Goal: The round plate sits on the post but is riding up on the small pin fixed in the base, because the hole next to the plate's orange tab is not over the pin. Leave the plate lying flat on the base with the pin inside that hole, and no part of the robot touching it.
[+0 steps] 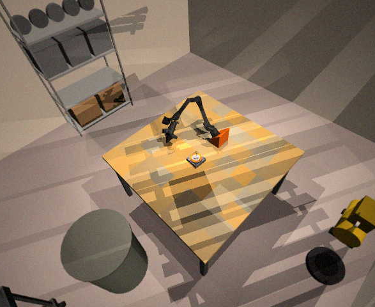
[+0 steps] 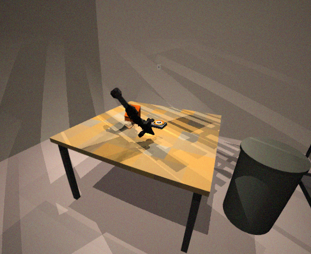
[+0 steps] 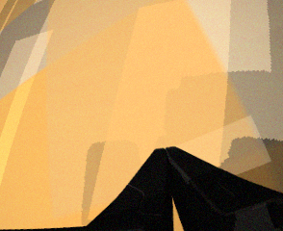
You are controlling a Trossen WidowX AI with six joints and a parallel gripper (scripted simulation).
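Now: gripper tip 13 cm past the round plate, 27 cm to the right of it and 2 cm above it.
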